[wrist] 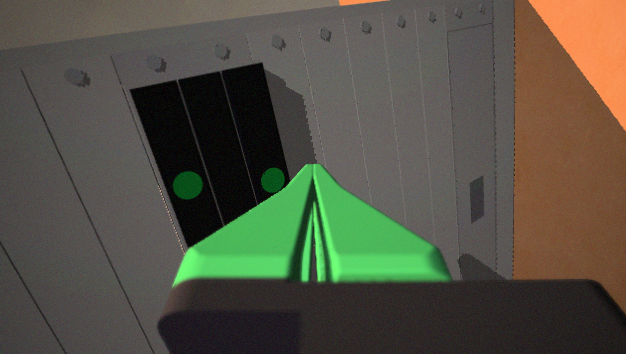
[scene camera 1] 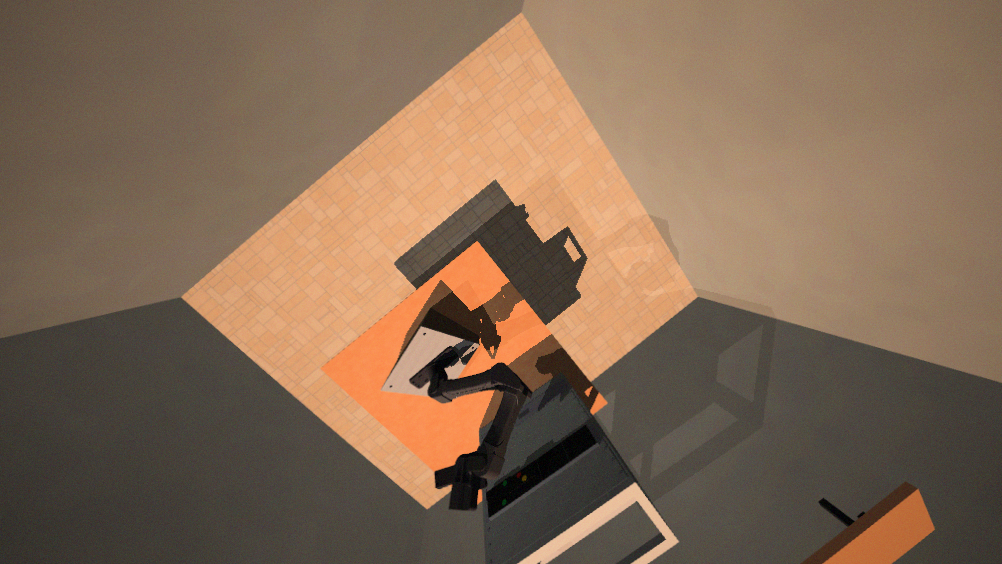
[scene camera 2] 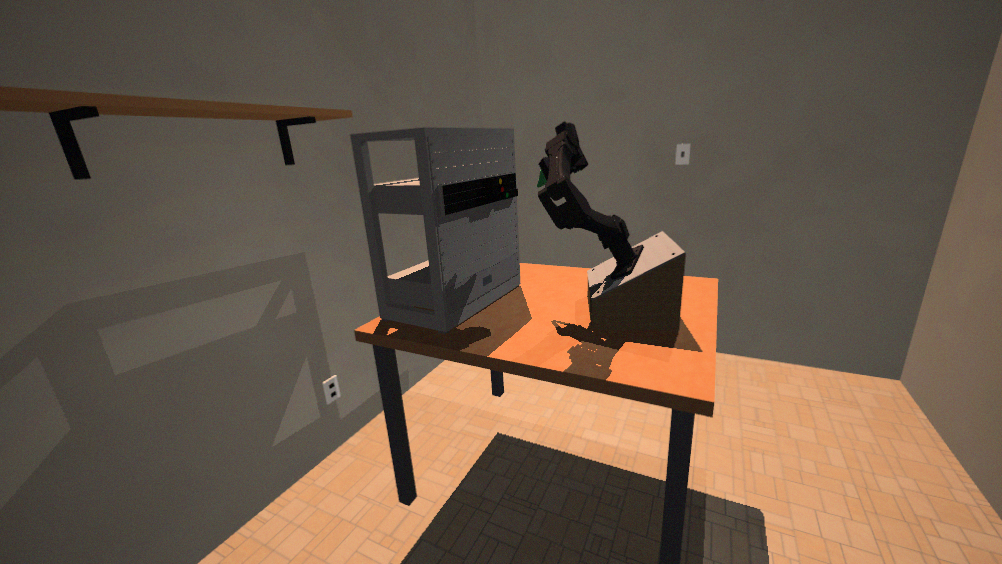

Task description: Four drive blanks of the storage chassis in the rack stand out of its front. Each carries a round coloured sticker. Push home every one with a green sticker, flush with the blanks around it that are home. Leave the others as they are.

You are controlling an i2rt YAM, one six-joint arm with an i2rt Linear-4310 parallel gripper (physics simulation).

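The black storage chassis [scene camera 1: 553, 462] [scene camera 2: 471, 196] [wrist: 215, 135] sits in the grey rack [scene camera 1: 571, 483] [scene camera 2: 476, 245] [wrist: 345, 125]. Scene camera 1 shows a red sticker [scene camera 1: 518, 475], a yellow sticker [scene camera 1: 524, 478], one green sticker [scene camera 1: 504, 483] and another green sticker [scene camera 1: 503, 501]. Scene camera 2 shows a yellow sticker [scene camera 2: 499, 181], a red sticker [scene camera 2: 502, 189] and a green sticker [scene camera 2: 506, 194]. The wrist view shows a left green sticker [wrist: 188, 185] and a right green sticker [wrist: 273, 180]; no step between their blanks is discernible. My gripper [scene camera 2: 541, 180] [wrist: 313, 177] is shut and empty, in front of the chassis and apart from it.
The arm stands on a wedge-shaped pedestal [scene camera 1: 406, 367] [scene camera 2: 634, 308] on the orange table [scene camera 1: 364, 364] [scene camera 2: 655, 371]. Screw heads line the rack's front edge in the wrist view. A wall shelf [scene camera 1: 876, 528] [scene camera 2: 182, 105] is beyond the rack.
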